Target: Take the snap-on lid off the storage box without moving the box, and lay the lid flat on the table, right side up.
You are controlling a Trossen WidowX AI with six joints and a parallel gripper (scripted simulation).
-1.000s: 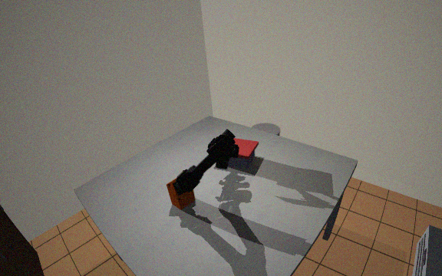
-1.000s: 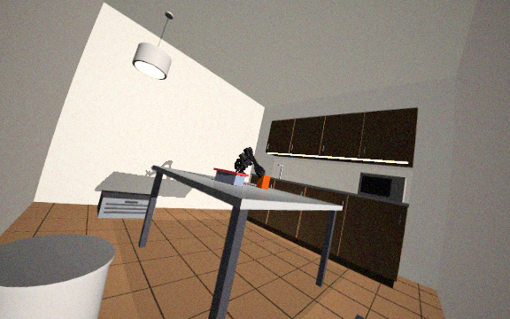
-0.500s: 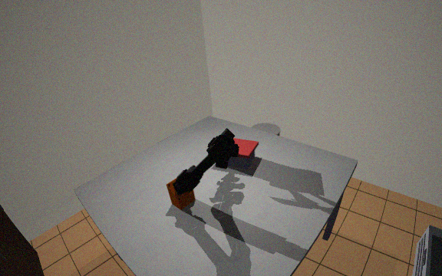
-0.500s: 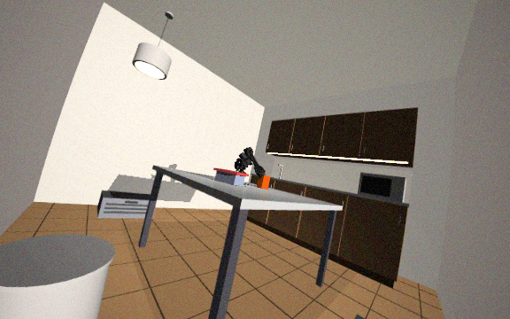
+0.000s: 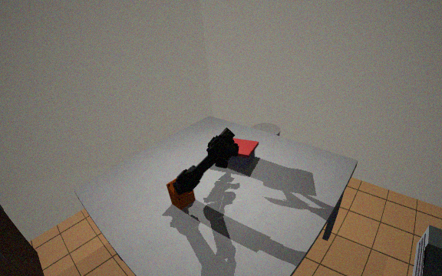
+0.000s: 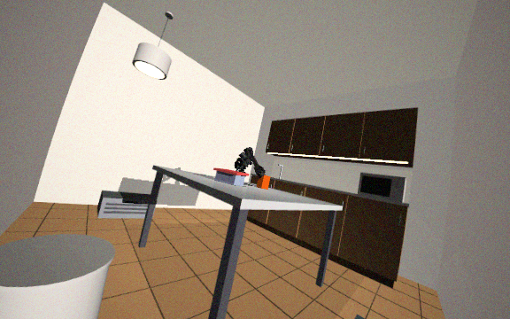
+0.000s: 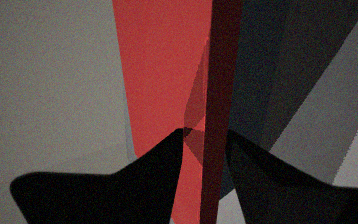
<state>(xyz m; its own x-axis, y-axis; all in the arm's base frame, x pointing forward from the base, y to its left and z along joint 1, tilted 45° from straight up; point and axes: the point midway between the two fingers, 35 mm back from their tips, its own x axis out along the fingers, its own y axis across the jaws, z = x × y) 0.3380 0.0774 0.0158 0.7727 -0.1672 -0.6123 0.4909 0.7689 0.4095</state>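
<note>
The red lid lies 7 cm ahead of my gripper tip and 3 cm to the left of it. Also, from my gripper tip: storage box (7 cm ahead, 3 cm to the left, 5 cm below).
</note>
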